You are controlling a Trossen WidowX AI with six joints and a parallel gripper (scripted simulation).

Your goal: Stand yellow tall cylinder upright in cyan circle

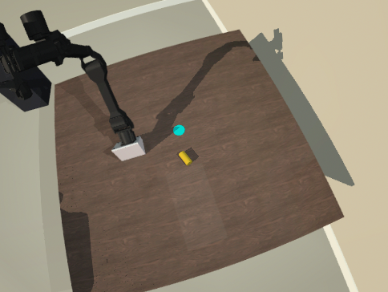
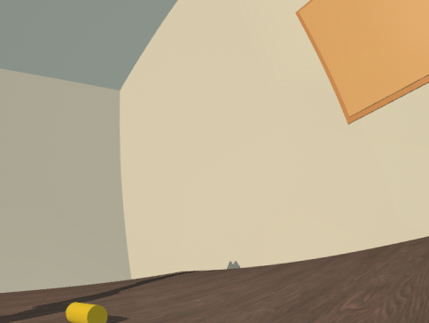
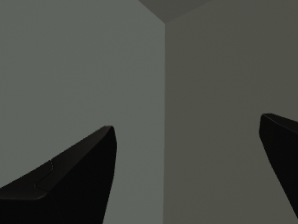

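My gripper tip is 420 mm short of the yellow tall cylinder, 20 mm to the left of it and 730 mm above it. From my gripper tip the other things lie so: cyan circle: 420 mm ahead, 140 mm to the left, 750 mm below.
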